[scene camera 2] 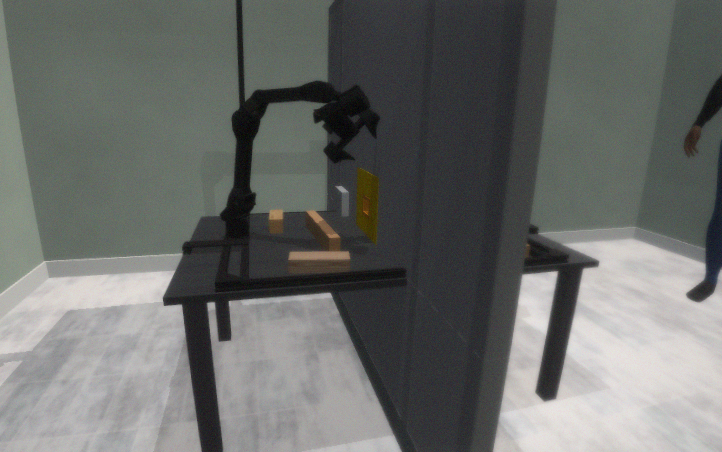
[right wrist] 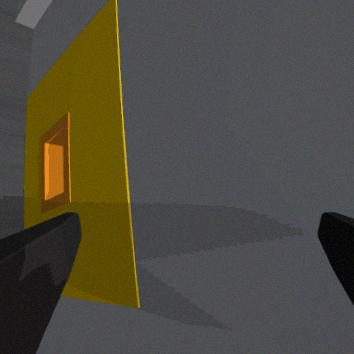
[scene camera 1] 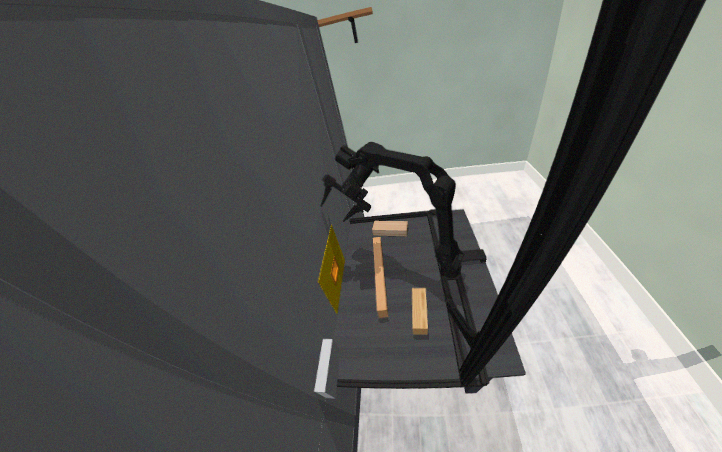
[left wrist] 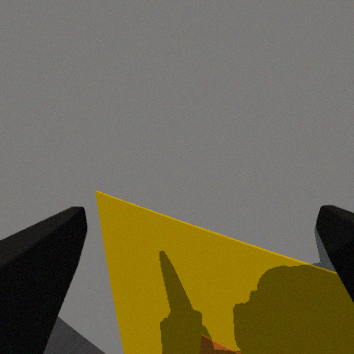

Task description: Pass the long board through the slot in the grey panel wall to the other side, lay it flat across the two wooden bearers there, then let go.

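Frame: origin at the left arm's base, x right, y ahead, z up, level; metres.
Seen in the pictures: left gripper, fingertip midpoint: (left wrist: 204,217); right gripper, fingertip midpoint: (scene camera 2: 364,148) (right wrist: 202,224) (scene camera 1: 332,214); right arm's base, link origin: (scene camera 2: 236,236) (scene camera 1: 450,272).
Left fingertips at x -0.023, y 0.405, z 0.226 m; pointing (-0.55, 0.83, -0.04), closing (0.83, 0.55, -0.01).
A point is followed by its place in that frame.
The long board (scene camera 1: 379,282) @[x 0.046, y 0.647, z 0.038 m] (scene camera 2: 322,230) @[x -0.099, y 0.653, z 0.035 m] lies flat on the near table, roughly parallel to the grey panel wall (scene camera 1: 159,133) @[x 0.284, y 0.482, z 0.715 m] (scene camera 2: 452,159) @[x -0.579, y 0.483, z 0.307 m]. The orange-lined slot shows in a yellow plate (scene camera 1: 328,247) @[x -0.015, y 0.484, z 0.182 m] (scene camera 2: 367,183) @[x 0.003, y 0.484, z 0.162 m] (left wrist: 140,235) @[x -0.080, y 0.431, z 0.178 m] (right wrist: 95,100) @[x 0.045, y 0.483, z 0.165 m] on the wall. My right gripper (scene camera 1: 333,212) @[x -0.073, y 0.517, z 0.284 m] (scene camera 2: 364,148) @[x -0.073, y 0.517, z 0.284 m] (right wrist: 202,224) @[x -0.073, y 0.517, z 0.284 m] is open and empty, above the table near the wall, higher than the plate and well above the board. My left gripper (left wrist: 204,217) @[x -0.023, y 0.405, z 0.226 m] is open and empty, facing the wall and the yellow plate. A small wooden piece (scene camera 2: 527,250) @[x -0.328, y 0.074, z 0.010 m], perhaps a bearer, shows beyond the wall; the rest is hidden.
Two short wooden blocks, one pale (scene camera 1: 390,229) @[x -0.249, y 0.693, z 0.019 m] (scene camera 2: 319,260) @[x -0.308, y 0.697, z 0.016 m] and one yellowish (scene camera 1: 419,310) @[x 0.161, y 0.780, z 0.031 m] (scene camera 2: 275,220) @[x 0.076, y 0.787, z 0.027 m], lie either side of the board. A white block (scene camera 1: 323,366) @[x 0.349, y 0.498, z 0.081 m] (scene camera 2: 342,201) @[x 0.271, y 0.509, z 0.044 m] is on the wall. A far table (scene camera 2: 583,259) @[x -0.367, y -0.109, z -0.019 m] stands beyond it. A black post (scene camera 1: 602,143) @[x 0.378, y 0.877, z 0.673 m] crosses the first scene view.
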